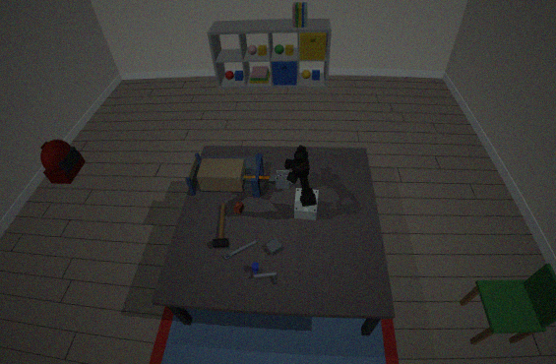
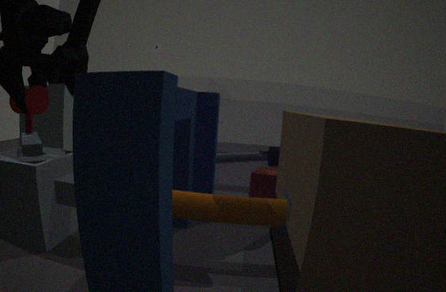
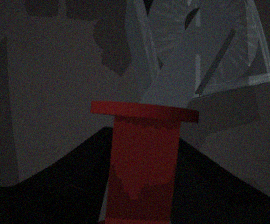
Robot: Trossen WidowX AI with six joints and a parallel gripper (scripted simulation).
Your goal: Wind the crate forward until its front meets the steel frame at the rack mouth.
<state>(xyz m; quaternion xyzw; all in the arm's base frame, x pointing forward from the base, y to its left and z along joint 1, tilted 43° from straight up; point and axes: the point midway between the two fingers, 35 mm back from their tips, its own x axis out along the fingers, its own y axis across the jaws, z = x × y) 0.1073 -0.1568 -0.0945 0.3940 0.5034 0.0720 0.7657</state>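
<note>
The grey winch handle is 30 mm below my gripper tip, 20 mm to the right of it and 10 mm ahead of it. The rest, counted from my gripper tip: red knob 10 mm behind; grey winch 100 mm below, 70 mm to the right, 40 mm ahead; blue steel frame 220 mm ahead, 60 mm to the right, 30 mm below.
</note>
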